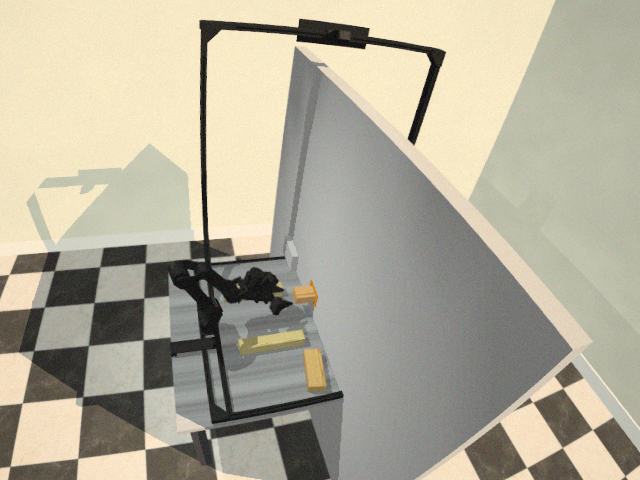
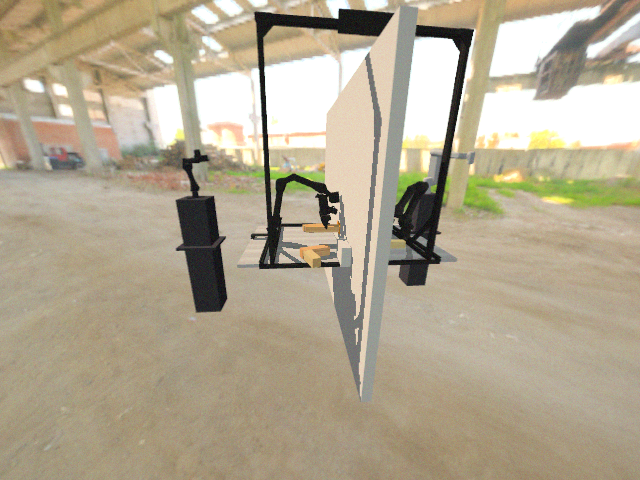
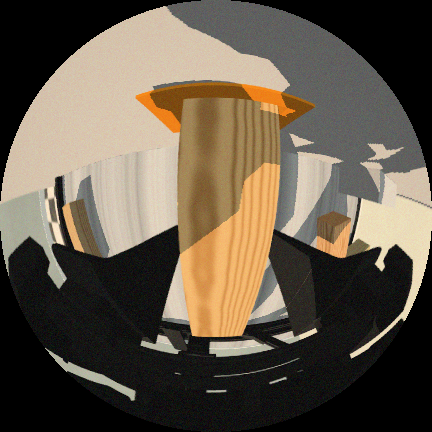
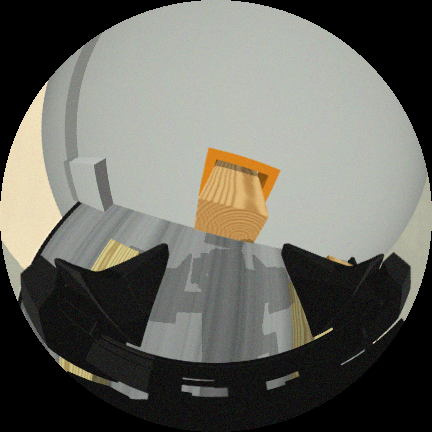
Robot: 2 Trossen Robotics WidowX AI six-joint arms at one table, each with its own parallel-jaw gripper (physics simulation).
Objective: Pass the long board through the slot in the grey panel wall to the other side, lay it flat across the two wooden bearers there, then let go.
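Frame: origin at the left arm's base, x back, y right, z up, level; metres.
Seen in the pictures: left gripper, fingertip midpoint: point(image 2: 326, 227) point(image 3: 224, 232); right gripper, fingertip midpoint: point(image 1: 288, 296) point(image 4: 227, 250); left arm's base, origin of the base link: point(image 3: 199, 336); right arm's base, origin of the base link: point(image 1: 208, 328) point(image 2: 404, 236).
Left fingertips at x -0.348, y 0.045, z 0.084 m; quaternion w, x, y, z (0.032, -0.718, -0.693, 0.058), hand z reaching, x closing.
Observation:
Offsets run from my left fingertips to a thing's top centre. "spot": to the spot under its first point.
The long board {dx -0.040, dy +0.001, dz +0.014 m} point(image 1: 303, 294) point(image 2: 317, 227) point(image 3: 225, 190) point(image 4: 231, 220) passes level through the orange-rimmed slot point(image 1: 314, 293) point(image 3: 160, 102) point(image 4: 245, 158) in the grey panel wall point(image 1: 387, 232) point(image 2: 351, 134) point(image 3: 100, 100) point(image 4: 250, 100). A short length sticks out on the right arm's side. My left gripper point(image 2: 326, 224) point(image 3: 224, 232) is shut on the board on the other side. My right gripper point(image 1: 283, 297) point(image 4: 227, 250) is open and empty, a little back from the board's end. Two pale bearers lie below: one {dx -0.337, dy -0.152, dz -0.059 m} point(image 1: 271, 342) point(image 4: 301, 320) shows well; the other point(image 1: 279, 289) point(image 4: 112, 256) is partly hidden by the gripper.
A wooden block {dx -0.208, dy -0.299, dz -0.065 m} point(image 1: 314, 369) lies near the wall's foot beside the nearer bearer. A small grey block {spot: dx -0.160, dy +0.242, dz -0.004 m} point(image 1: 292, 254) point(image 4: 90, 182) stands against the wall. On the left arm's side, wooden blocks point(image 2: 311, 258) point(image 3: 334, 235) lie on the table. A black frame point(image 1: 204, 129) point(image 2: 263, 103) rises around the table.

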